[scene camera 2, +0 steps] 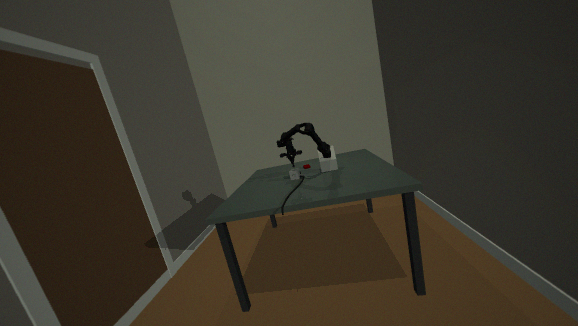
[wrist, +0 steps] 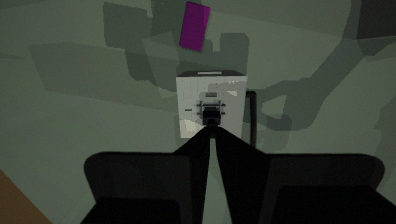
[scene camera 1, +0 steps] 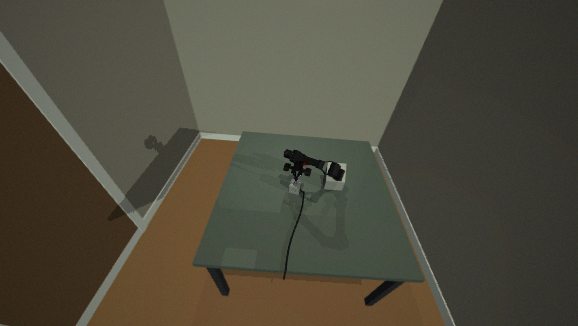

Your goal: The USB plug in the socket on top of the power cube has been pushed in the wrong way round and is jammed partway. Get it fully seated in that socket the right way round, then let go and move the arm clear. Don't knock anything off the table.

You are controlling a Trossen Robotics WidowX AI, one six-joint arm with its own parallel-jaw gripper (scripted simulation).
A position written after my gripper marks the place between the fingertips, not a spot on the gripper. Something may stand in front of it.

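Scene:
There's a dark USB plug, and it's held in my gripper [wrist: 212,132].

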